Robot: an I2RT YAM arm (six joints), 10 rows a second.
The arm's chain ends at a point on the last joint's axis. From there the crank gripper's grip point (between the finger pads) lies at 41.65 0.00 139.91 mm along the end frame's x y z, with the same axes.
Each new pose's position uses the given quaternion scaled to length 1; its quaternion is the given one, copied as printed.
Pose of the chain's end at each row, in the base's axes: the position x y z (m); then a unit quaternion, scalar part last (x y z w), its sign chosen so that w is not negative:
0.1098 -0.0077 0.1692 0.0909 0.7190 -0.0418 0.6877
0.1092 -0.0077 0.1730 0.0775 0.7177 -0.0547 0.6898
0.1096 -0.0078 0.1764 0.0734 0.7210 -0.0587 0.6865
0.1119 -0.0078 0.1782 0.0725 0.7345 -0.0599 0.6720
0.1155 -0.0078 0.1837 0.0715 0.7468 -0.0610 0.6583
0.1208 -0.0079 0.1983 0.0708 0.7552 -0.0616 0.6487
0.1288 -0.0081 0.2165 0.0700 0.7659 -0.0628 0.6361
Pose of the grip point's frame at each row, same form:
0.2455 -0.0306 0.1206 0.0909 0.7190 -0.0418 0.6877
0.2450 -0.0322 0.1255 0.0775 0.7177 -0.0547 0.6898
0.2450 -0.0327 0.1277 0.0734 0.7210 -0.0587 0.6865
0.2452 -0.0327 0.1242 0.0725 0.7345 -0.0599 0.6720
0.2467 -0.0326 0.1248 0.0715 0.7468 -0.0610 0.6583
0.2505 -0.0326 0.1360 0.0708 0.7552 -0.0616 0.6487
0.2563 -0.0329 0.1500 0.0700 0.7659 -0.0628 0.6361

